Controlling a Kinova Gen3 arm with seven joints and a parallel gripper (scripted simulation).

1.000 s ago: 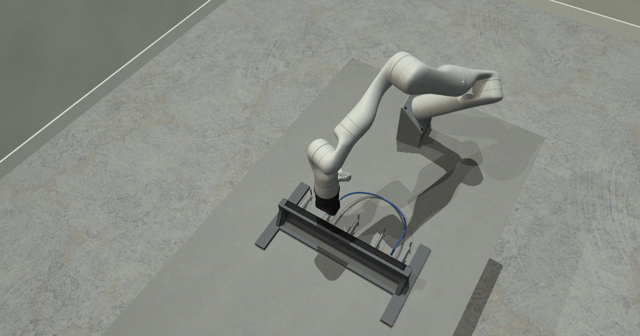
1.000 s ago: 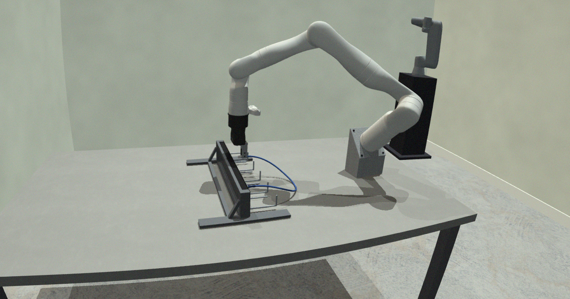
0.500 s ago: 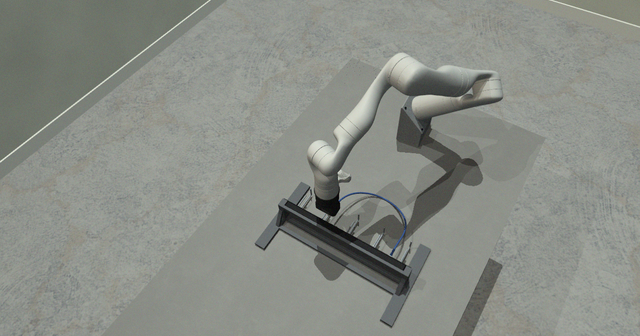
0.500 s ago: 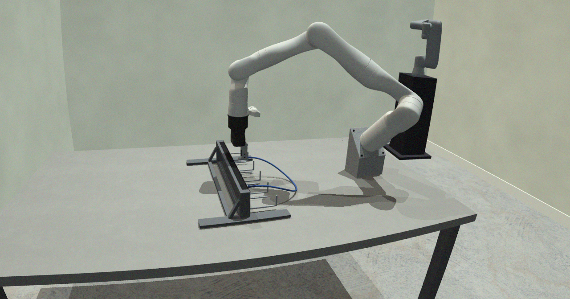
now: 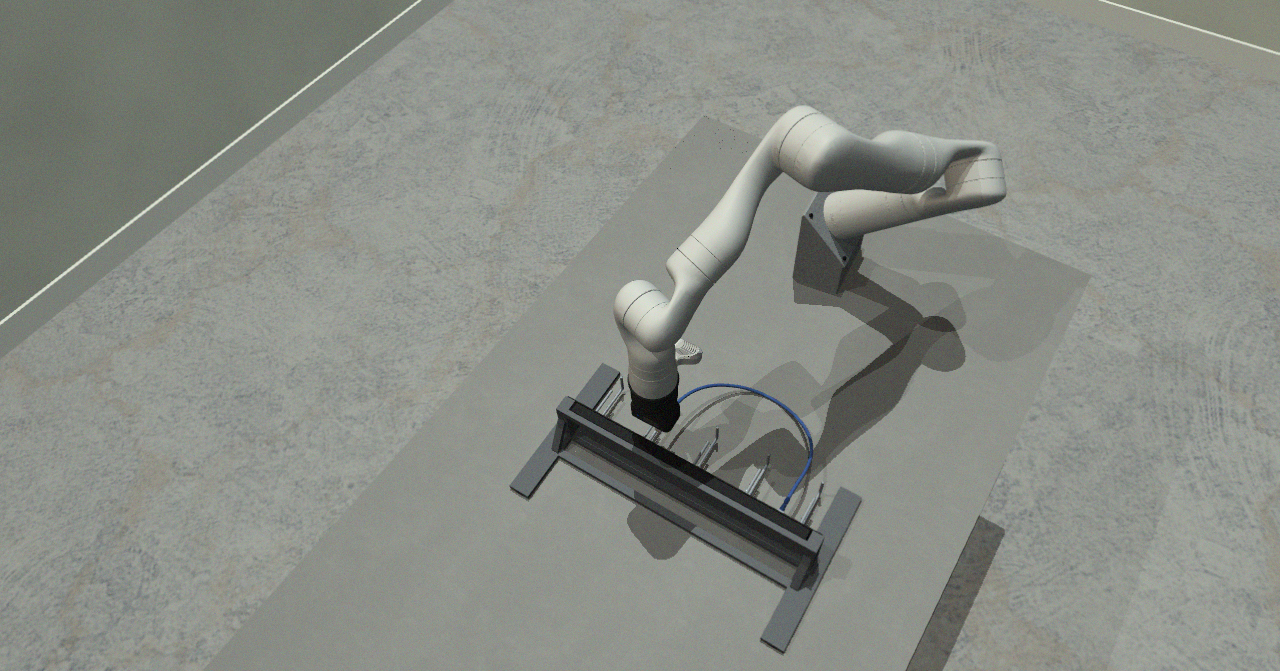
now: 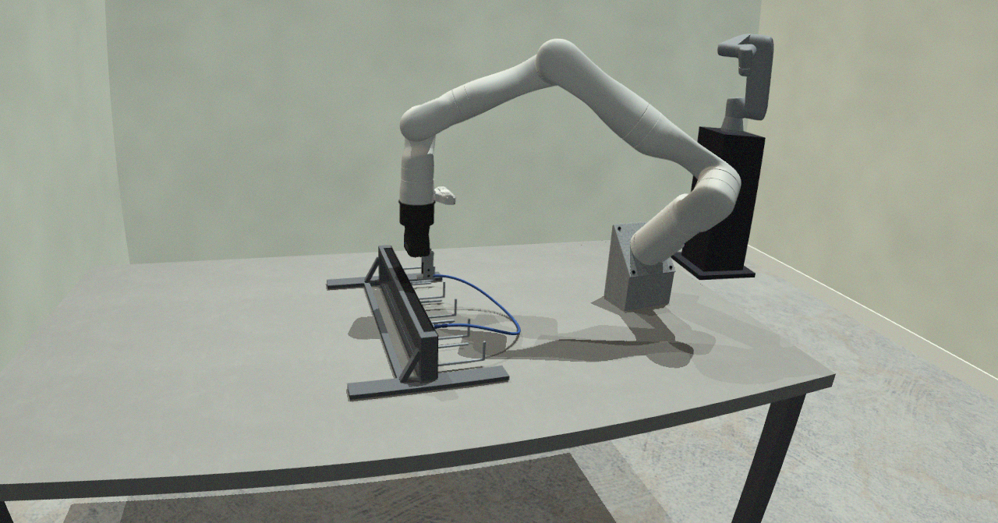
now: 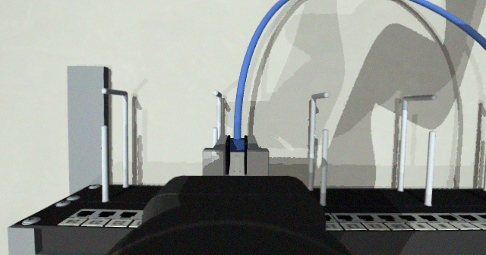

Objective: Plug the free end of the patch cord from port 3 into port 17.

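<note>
Right now my hand is 10 mm short of the plug and 10 mm above it.
</note>
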